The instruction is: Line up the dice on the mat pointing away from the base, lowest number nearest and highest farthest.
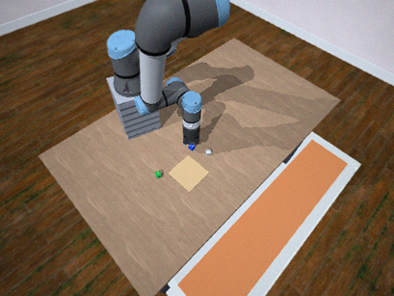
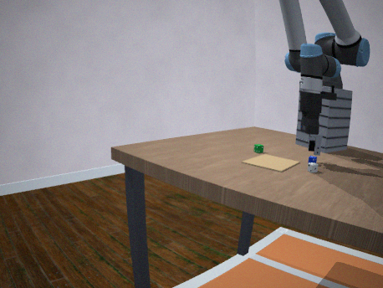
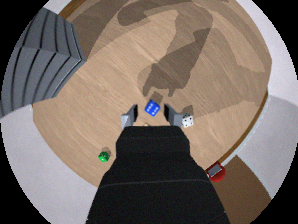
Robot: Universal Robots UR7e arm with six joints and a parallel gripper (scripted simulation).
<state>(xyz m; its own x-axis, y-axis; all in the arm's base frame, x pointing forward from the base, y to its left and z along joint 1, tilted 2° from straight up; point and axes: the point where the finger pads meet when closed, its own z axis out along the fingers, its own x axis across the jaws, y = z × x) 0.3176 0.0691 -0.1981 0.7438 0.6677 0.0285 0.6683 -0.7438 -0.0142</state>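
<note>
The blue die lies 40 mm below my hand. Round my hand: tan mat (90 mm ahead, 110 mm to the right, 50 mm below); green die (220 mm to the right, 40 mm below); white die (90 mm ahead, 30 mm to the left, 40 mm below).
</note>
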